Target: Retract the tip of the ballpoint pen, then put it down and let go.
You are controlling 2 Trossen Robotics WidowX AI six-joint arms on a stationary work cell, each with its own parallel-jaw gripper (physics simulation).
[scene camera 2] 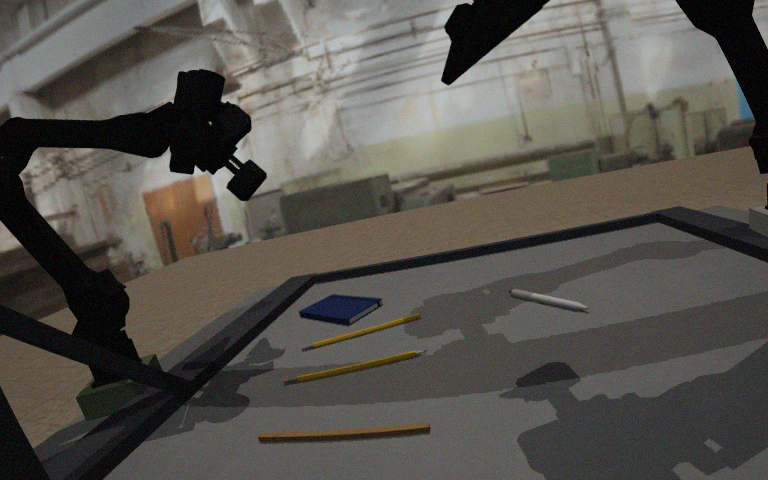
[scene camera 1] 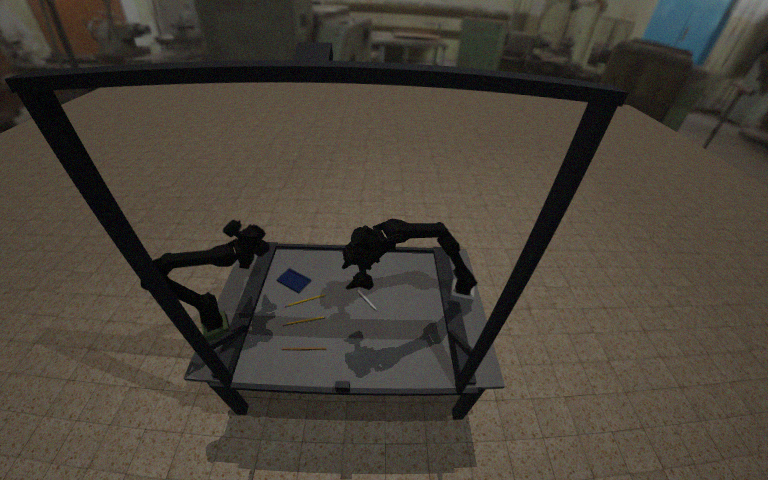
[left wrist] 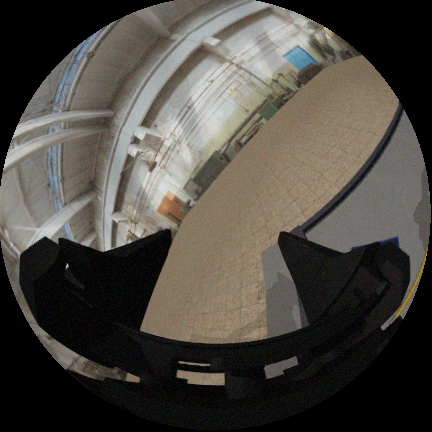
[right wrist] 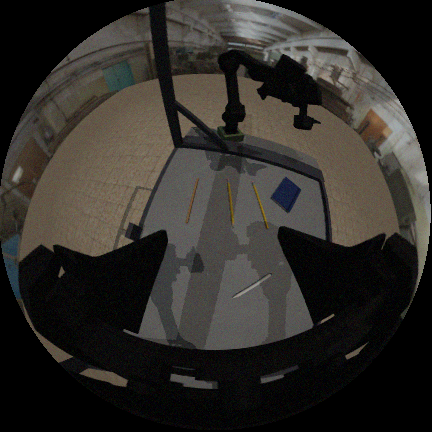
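Pixels of known places: left gripper, fingertip midpoint: (scene camera 2: 231, 160) (left wrist: 226, 236) (right wrist: 320, 110); right gripper, fingertip midpoint: (scene camera 2: 454, 74) (scene camera 1: 344, 278) (right wrist: 223, 234); left arm's base, link origin: (scene camera 1: 214, 323) (right wrist: 230, 129); right arm's base, link origin: (scene camera 1: 463, 289).
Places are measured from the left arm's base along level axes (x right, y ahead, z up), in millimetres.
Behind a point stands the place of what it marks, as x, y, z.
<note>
A white ballpoint pen (scene camera 1: 367, 300) {177, 631, -31} (scene camera 2: 549, 300) {182, 627, -32} (right wrist: 252, 285) {172, 629, -29} lies slantwise on the grey table. In scene camera 2 its narrow end points right and its other end is dark; whether the tip is out is too small to tell. My right gripper (scene camera 1: 347, 276) {250, 497, 271} (right wrist: 223, 234) {250, 497, 271} is open and empty, raised above the table; in the right wrist view the pen shows low between the fingers, apart from them. In scene camera 2 part of it shows at the top. My left gripper (left wrist: 226, 236) {-178, 259, 282} is open and empty, held high near the table's left edge, away from the pen.
A blue book (scene camera 1: 293, 280) {-91, 377, -28} (scene camera 2: 339, 309) {-73, 376, -28} (right wrist: 286, 194) {-86, 387, -28} lies left of the pen in scene camera 1. Two yellow pencils (scene camera 1: 305, 301) {44, 381, -36} (scene camera 2: 353, 367) {142, 343, -34} and an orange-brown stick (scene camera 1: 304, 348) {263, 297, -33} (scene camera 2: 344, 433) {267, 301, -33} lie nearby. A dark frame (scene camera 1: 552, 232) {714, 726, 741} stands around the table.
</note>
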